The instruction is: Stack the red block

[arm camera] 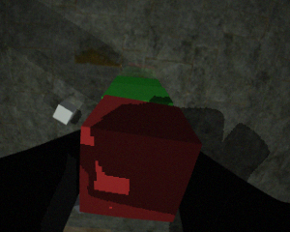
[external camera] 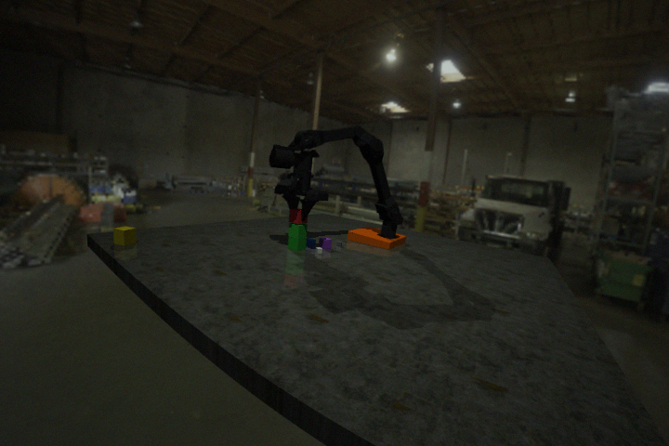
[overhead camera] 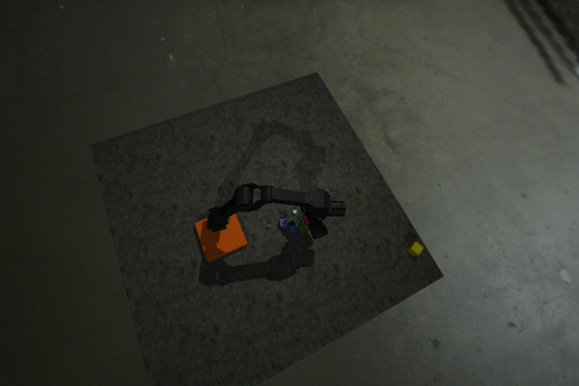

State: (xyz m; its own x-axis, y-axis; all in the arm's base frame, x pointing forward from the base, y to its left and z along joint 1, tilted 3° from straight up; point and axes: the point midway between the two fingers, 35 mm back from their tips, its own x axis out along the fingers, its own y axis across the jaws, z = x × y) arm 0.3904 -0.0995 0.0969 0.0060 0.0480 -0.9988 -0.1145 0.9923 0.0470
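Now: gripper tip 10 mm below the red block. From my gripper tip the other things lie so: purple block (100 mm behind, 80 mm below, 30 mm to the left); then blue block (80 mm below, 70 mm behind, 10 mm to the right); then small white block (90 mm below, 70 mm to the left, 40 mm behind).
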